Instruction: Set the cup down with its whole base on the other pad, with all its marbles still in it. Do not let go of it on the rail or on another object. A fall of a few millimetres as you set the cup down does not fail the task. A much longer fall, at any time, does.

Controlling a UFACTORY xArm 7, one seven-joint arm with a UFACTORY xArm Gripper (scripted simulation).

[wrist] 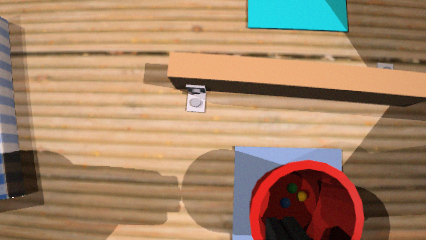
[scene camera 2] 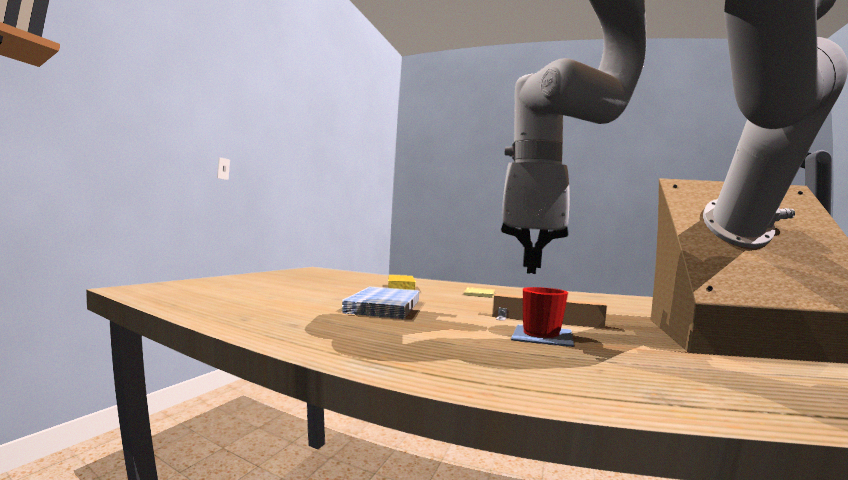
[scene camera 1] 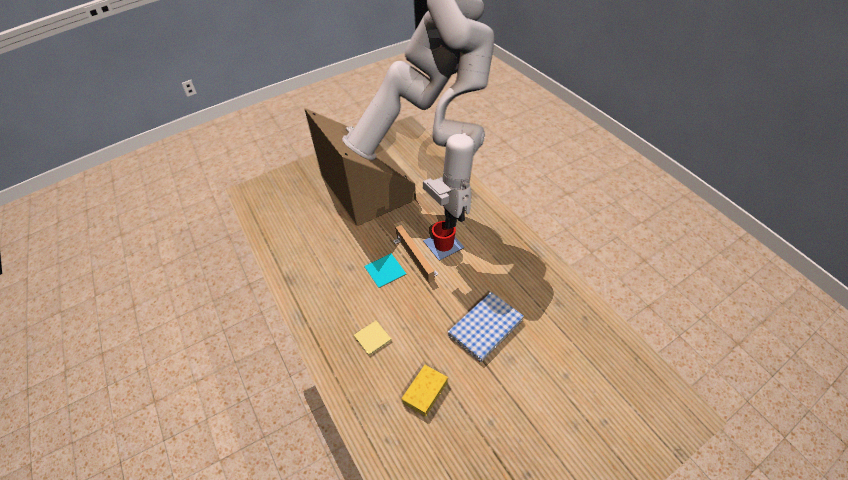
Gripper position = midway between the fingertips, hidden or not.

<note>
I see my gripper (scene camera 2: 531,272), a red cup (scene camera 2: 543,313) and a yellow sponge (scene camera 1: 423,392).
My gripper also shows in scene camera 1 (scene camera 1: 450,226). The wrist view misses the yellow sponge: it is out of frame.
</note>
